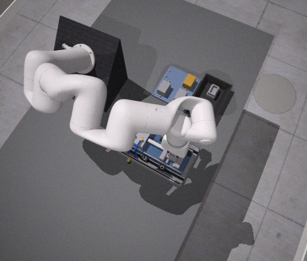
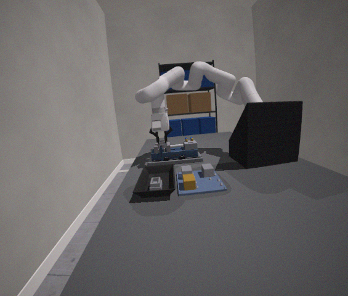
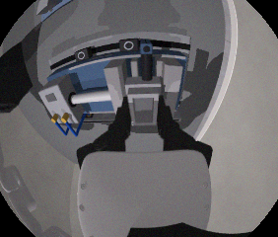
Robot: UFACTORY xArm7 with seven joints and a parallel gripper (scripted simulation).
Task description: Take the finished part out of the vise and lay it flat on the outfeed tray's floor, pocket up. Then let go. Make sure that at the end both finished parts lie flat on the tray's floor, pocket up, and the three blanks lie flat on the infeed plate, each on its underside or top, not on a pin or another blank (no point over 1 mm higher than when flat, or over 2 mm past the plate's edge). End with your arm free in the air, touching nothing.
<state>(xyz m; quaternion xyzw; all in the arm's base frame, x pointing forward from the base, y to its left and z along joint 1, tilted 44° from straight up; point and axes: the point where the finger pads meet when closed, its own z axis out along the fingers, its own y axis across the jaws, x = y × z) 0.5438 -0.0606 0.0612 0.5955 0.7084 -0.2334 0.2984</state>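
Now: the blue vise 8 cm below my hand, 6 cm behind it and 1 cm to the right of it. From my hand the other things lie so: yellow blank 35 cm to the left, 15 cm behind, 10 cm below.
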